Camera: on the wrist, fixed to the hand. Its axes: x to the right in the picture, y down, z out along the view.
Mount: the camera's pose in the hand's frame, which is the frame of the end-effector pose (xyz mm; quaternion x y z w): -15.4 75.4 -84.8 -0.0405 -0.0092 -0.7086 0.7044
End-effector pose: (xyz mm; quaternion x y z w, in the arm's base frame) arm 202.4 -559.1 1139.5 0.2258 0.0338 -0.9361 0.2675
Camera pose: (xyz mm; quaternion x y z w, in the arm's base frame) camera 287.3 -600.4 1074.7 -0.1157 -0.2193 0.8497 0.4654
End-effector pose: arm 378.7 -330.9 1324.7 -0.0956 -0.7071 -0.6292 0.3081
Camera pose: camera 457.1 -393.1 1380.3 -0.4155 0.5432 0.6893 0.2392
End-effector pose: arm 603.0 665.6 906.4 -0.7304 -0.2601 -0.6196 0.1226
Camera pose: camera 570.3 556.6 919.4 0.3408 0.6768 0.5271 0.3846
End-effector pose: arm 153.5 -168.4 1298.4 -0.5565 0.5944 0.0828 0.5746
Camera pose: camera 42.0 -194.6 1297.2 -0.8357 0.0157 -0.3196 0.4463
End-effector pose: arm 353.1 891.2 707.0 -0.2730 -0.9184 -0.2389 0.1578
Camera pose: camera 422.5 895.7 798.0 -0.4499 0.8322 0.3148 0.0776
